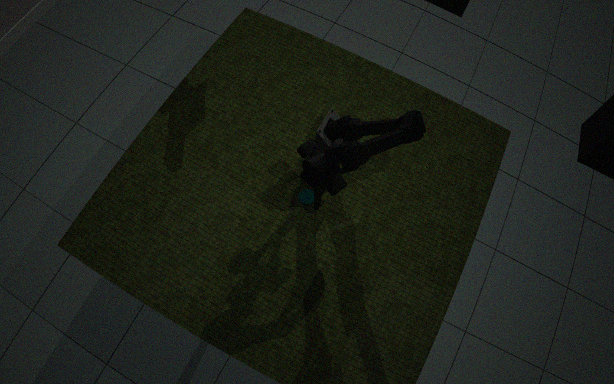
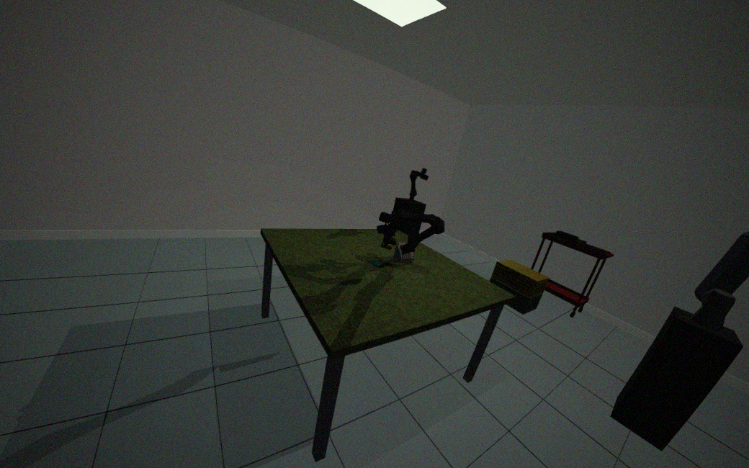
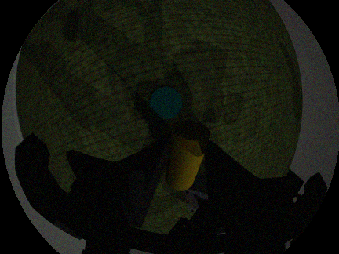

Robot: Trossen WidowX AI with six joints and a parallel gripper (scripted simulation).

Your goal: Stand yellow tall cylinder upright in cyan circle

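My gripper tip is 20 mm short of the cyan circle and 130 mm above it. Round my gripper tip: yellow tall cylinder: 20 mm behind, 10 mm to the left, 10 mm below.
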